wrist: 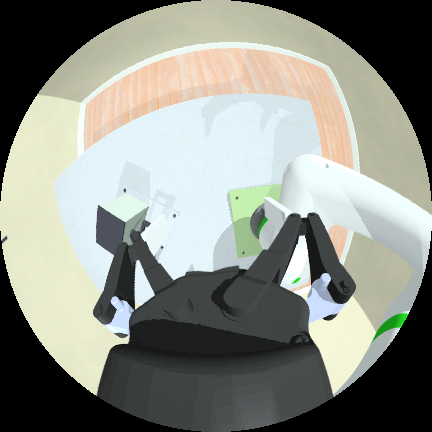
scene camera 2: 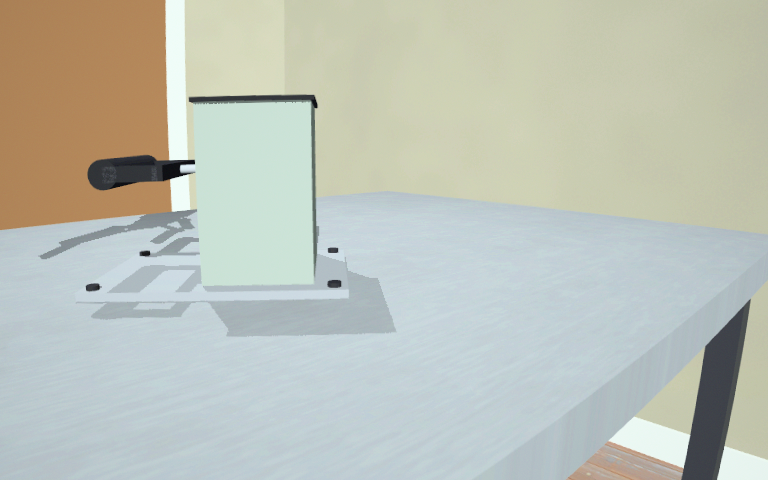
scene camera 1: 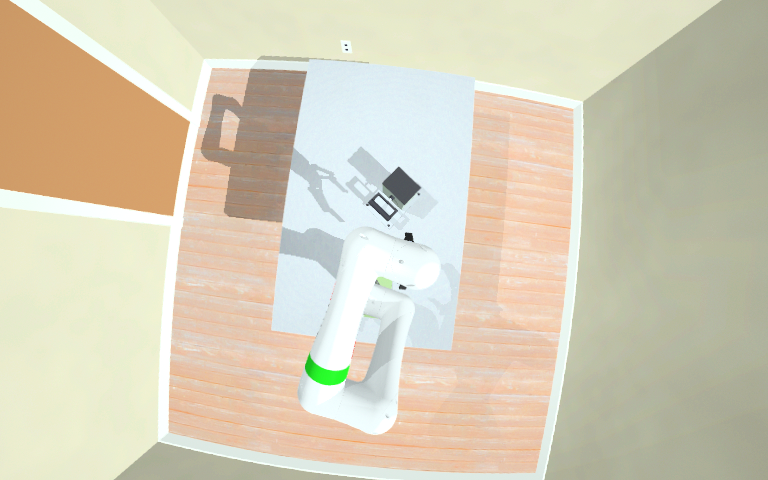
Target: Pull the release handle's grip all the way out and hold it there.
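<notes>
The release handle is a black rectangular loop grip (scene camera 1: 378, 210) (scene camera 2: 103, 174) on a short light rod, standing out from the side of a pale green box (scene camera 1: 400, 185) (scene camera 2: 254, 192) (wrist: 125, 207) with a dark top. A short length of rod shows between grip and box in the scene camera 2 view. My gripper (wrist: 214, 214) is open with nothing between its fingers. It is apart from the handle, and in the wrist view its left finger covers most of the handle. In the scene camera 1 view my white wrist hides most of the gripper; small dark parts show beside it.
The box stands on a thin bolted plate (scene camera 2: 141, 296) on the grey table (scene camera 1: 396, 113) (scene camera 2: 566, 271) (wrist: 210, 165). A green mounting plate (scene camera 1: 385, 281) (wrist: 245, 200) lies under the arm's base. The white arm (scene camera 1: 334, 339) (wrist: 345, 190) bends over the table's near end.
</notes>
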